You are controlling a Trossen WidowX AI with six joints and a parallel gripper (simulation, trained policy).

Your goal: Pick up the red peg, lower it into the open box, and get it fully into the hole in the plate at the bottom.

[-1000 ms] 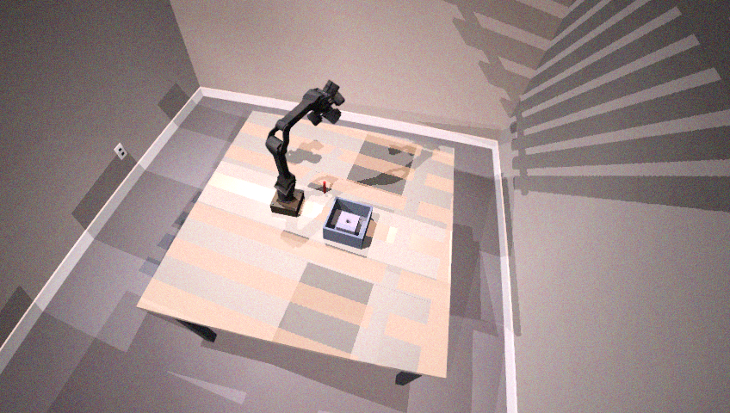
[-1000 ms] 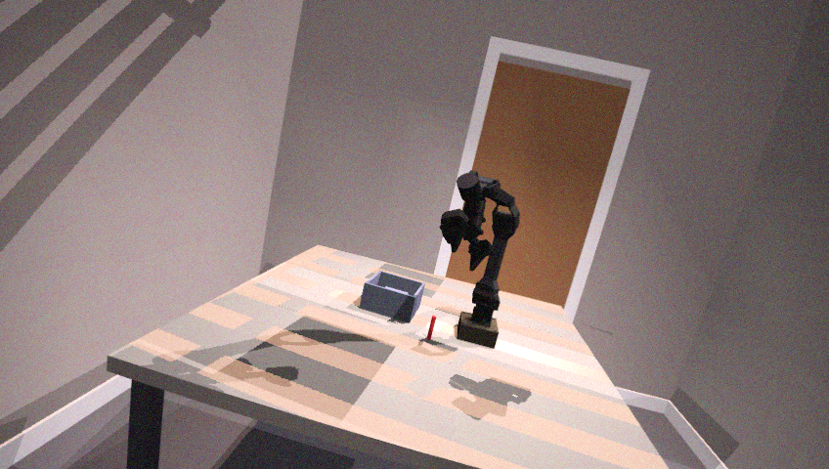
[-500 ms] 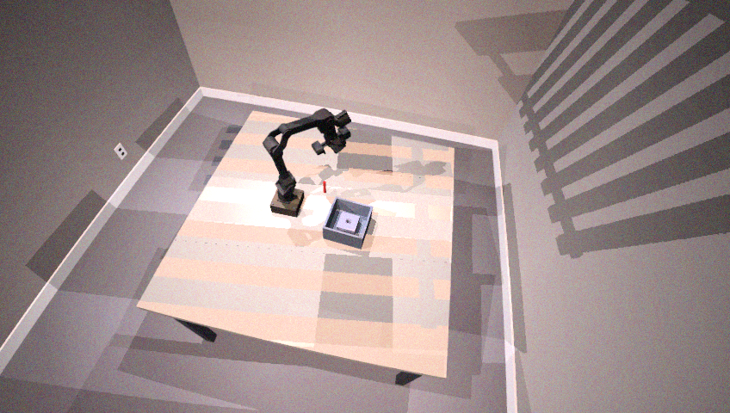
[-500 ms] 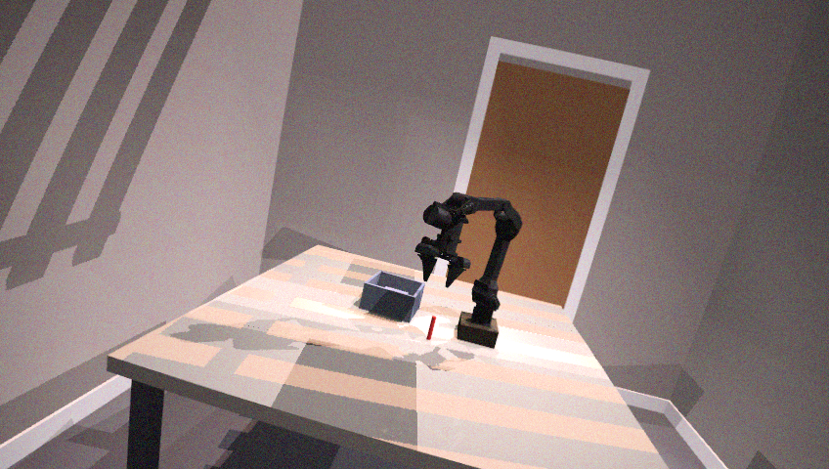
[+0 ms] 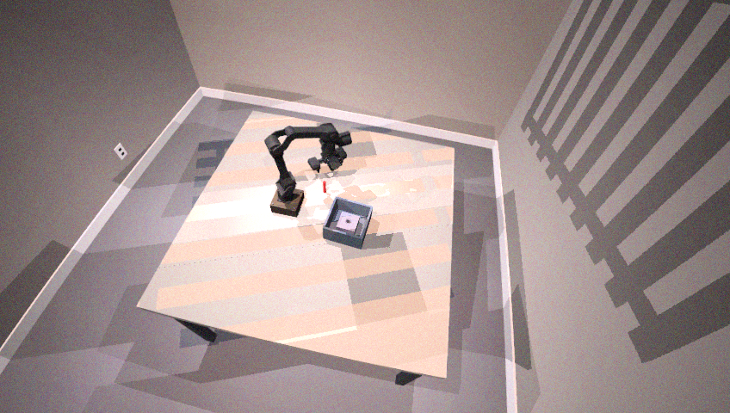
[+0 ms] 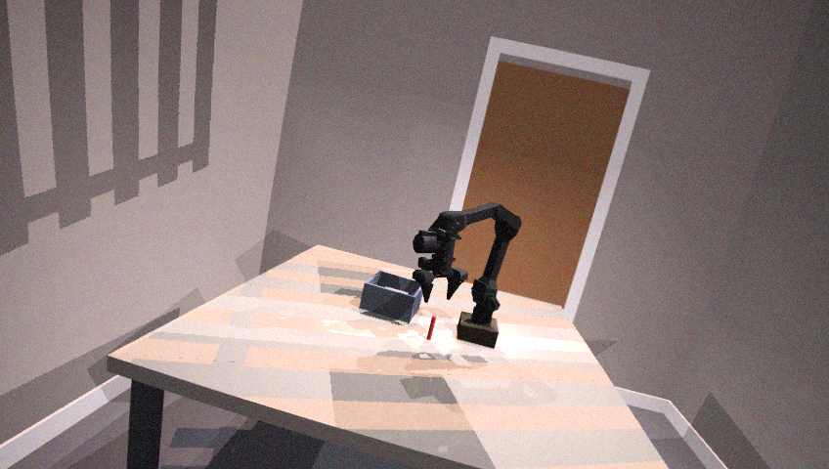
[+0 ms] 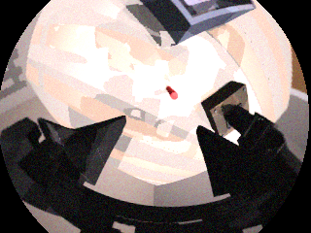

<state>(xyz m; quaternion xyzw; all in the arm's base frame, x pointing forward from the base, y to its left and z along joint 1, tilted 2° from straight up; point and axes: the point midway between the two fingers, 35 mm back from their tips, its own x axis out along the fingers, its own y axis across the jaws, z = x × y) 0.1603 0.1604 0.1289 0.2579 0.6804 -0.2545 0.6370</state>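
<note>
Right now the red peg is 30 mm to the right of my gripper tip and 100 mm below it. Also, from my gripper tip: blue-grey box 170 mm ahead, 210 mm to the right, 120 mm below; plate 170 mm ahead, 210 mm to the right, 100 mm below.
</note>
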